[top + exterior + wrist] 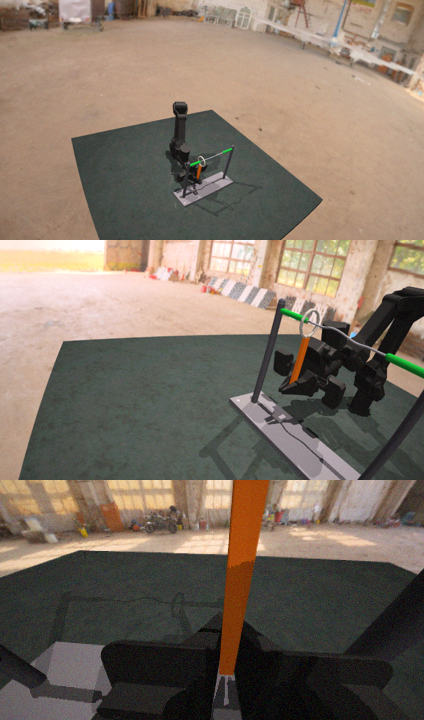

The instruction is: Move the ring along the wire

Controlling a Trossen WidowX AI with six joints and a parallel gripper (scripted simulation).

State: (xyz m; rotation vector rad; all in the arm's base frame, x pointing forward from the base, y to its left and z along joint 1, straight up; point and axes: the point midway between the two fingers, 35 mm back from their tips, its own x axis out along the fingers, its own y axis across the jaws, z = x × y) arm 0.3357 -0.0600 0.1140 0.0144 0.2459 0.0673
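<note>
The ring with orange handle is 100 mm above my gripper tip and 30 mm behind it.
</note>
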